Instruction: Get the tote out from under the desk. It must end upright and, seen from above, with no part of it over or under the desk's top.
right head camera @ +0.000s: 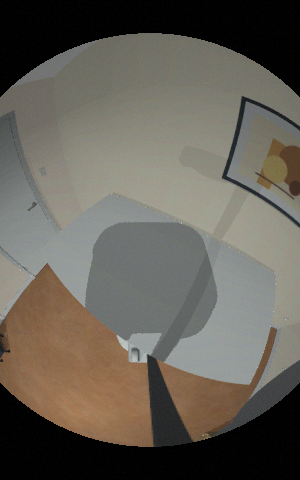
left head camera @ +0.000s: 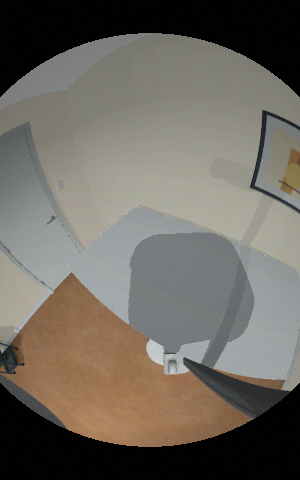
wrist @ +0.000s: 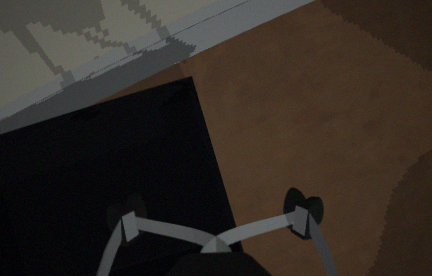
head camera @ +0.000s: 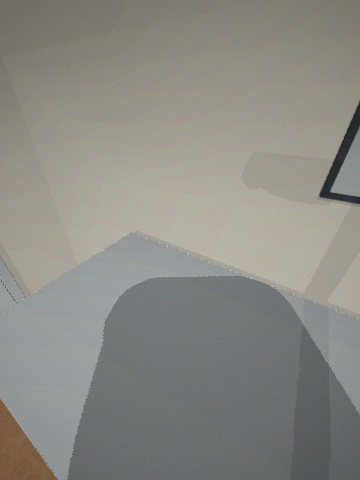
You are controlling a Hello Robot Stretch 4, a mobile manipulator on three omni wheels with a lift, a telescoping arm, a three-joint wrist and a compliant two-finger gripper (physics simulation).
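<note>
The black tote fills the lower left of the wrist view; it is very dark, so its inner detail is hard to make out. One corner points towards the wall. My gripper is open, with its fingers wide apart. In the image, the tote's right edge runs between them: the left fingertip is over the dark tote, the right one over brown floor. Contact cannot be told. The pale grey desk top hides the gripper and the tote from the head views.
A white baseboard runs along the wall past the tote's far side. A grey door is at the left, with a small dark cart near it. A framed picture hangs above the desk.
</note>
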